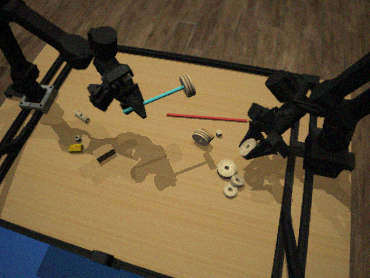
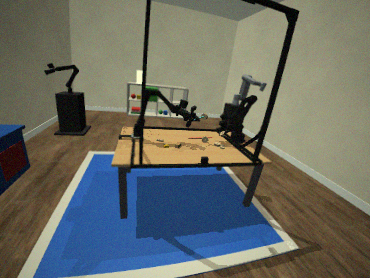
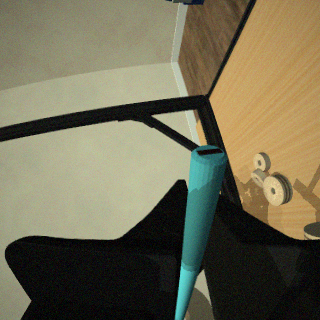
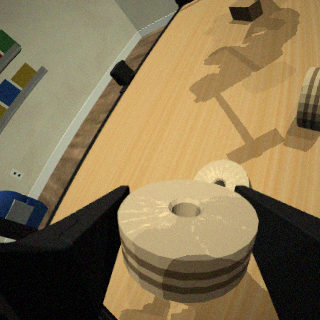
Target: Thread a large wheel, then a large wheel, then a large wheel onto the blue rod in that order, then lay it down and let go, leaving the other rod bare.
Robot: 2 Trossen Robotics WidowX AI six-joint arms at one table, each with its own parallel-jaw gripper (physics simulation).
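Places are measured from the left arm's base along level axes (x ahead, y right, z down), in centimetres.
Pixels of known places: left gripper, fingertip midpoint: (image 1: pixel 144 117) (image 2: pixel 200 120) (image 3: pixel 187 186); right gripper, fingertip midpoint: (image 1: pixel 242 152) (image 2: pixel 221 134) (image 4: pixel 181 193); left arm's base, origin of the base link: (image 1: pixel 36 95) (image 2: pixel 137 135); right arm's base, origin of the base link: (image 1: pixel 330 144) (image 2: pixel 238 132).
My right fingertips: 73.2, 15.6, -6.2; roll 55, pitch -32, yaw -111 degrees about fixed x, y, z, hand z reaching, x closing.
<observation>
Ahead of a thing's pixels: the offset from my right fingertips to its middle, as dx, dy, dz.
My left gripper (image 1: pixel 134 107) (image 3: pixel 187 186) is shut on the blue rod @[-22.4, -4.6, -13.9] (image 1: pixel 162 95) (image 3: pixel 199 225) and holds it above the table. A striped large wheel @[-15.8, -9.0, -14.2] (image 1: pixel 188 85) is on the rod near its far end. My right gripper (image 1: pixel 245 149) (image 4: pixel 181 193) is shut on another large wheel @[+1.7, -1.1, -0.7] (image 1: pixel 244 151) (image 4: pixel 185 245), well apart from the rod. A large wheel @[-3.6, +1.3, +8.8] (image 1: pixel 221 170) (image 3: pixel 277 200) lies flat near the right gripper; a further large wheel @[-12.3, -7.2, +7.0] (image 1: pixel 202 137) (image 4: pixel 311 102) rests tilted. The red rod @[-12.2, -16.3, +9.3] (image 1: pixel 206 117) lies bare on the table.
Two small wheels @[-0.2, +4.7, +8.4] (image 1: pixel 241 183) @[-1.8, +7.6, +9.2] (image 1: pixel 227 193) lie beside the flat large wheel. A small pale piece @[-7.3, -10.7, +8.9] (image 1: pixel 219 133) is beside the tilted wheel. At the left lie a dark block @[-41.5, +1.7, +8.3] (image 1: pixel 106 156), a yellow block @[-51.6, +1.4, +9.1] (image 1: pixel 76 148) and a pale connector @[-54.2, -10.7, +8.9] (image 1: pixel 82 117). Black frame rails edge the table.
</observation>
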